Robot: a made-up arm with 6 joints. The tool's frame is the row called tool.
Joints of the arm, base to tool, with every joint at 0 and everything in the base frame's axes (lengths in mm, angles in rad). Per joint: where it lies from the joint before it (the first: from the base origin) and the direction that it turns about. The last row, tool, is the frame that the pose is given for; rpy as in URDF.
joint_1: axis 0.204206 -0.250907 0.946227 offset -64 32.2 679.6
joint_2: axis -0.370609 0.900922 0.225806 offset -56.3 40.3 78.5
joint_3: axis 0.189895 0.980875 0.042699 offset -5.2 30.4 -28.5
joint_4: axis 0 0 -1 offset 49.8 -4.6 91.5
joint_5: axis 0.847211 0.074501 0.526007 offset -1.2 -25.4 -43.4
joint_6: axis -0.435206 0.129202 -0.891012 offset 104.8 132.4 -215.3
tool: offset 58 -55.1 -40.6 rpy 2.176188 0.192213 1.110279
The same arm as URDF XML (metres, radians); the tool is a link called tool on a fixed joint. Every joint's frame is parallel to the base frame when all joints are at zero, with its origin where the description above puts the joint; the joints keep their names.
<robot name="arm">
  <link name="base"/>
  <link name="link1"/>
  <link name="link2"/>
  <link name="link3"/>
  <link name="link4"/>
  <link name="link5"/>
  <link name="link6"/>
  <link name="tool"/>
  <joint name="joint_1" type="continuous">
    <parent link="base"/>
    <child link="link1"/>
    <origin xyz="-0.0640 0.0322 0.6796"/>
    <axis xyz="0.204206 -0.250907 0.946227"/>
  </joint>
  <joint name="joint_2" type="continuous">
    <parent link="link1"/>
    <child link="link2"/>
    <origin xyz="-0.0563 0.0403 0.0785"/>
    <axis xyz="-0.370609 0.900922 0.225806"/>
  </joint>
  <joint name="joint_3" type="continuous">
    <parent link="link2"/>
    <child link="link3"/>
    <origin xyz="-0.0052 0.0304 -0.0285"/>
    <axis xyz="0.189895 0.980875 0.042699"/>
  </joint>
  <joint name="joint_4" type="continuous">
    <parent link="link3"/>
    <child link="link4"/>
    <origin xyz="0.0498 -0.0046 0.0915"/>
    <axis xyz="0 0 -1"/>
  </joint>
  <joint name="joint_5" type="continuous">
    <parent link="link4"/>
    <child link="link5"/>
    <origin xyz="-0.0012 -0.0254 -0.0434"/>
    <axis xyz="0.847211 0.074501 0.526007"/>
  </joint>
  <joint name="joint_6" type="continuous">
    <parent link="link5"/>
    <child link="link6"/>
    <origin xyz="0.1048 0.1324 -0.2153"/>
    <axis xyz="-0.435206 0.129202 -0.891012"/>
  </joint>
  <joint name="tool_fixed" type="fixed">
    <parent link="link6"/>
    <child link="tool"/>
    <origin xyz="0.0580 -0.0551 -0.0406" rpy="2.1762 0.1922 1.1103"/>
  </joint>
</robot>

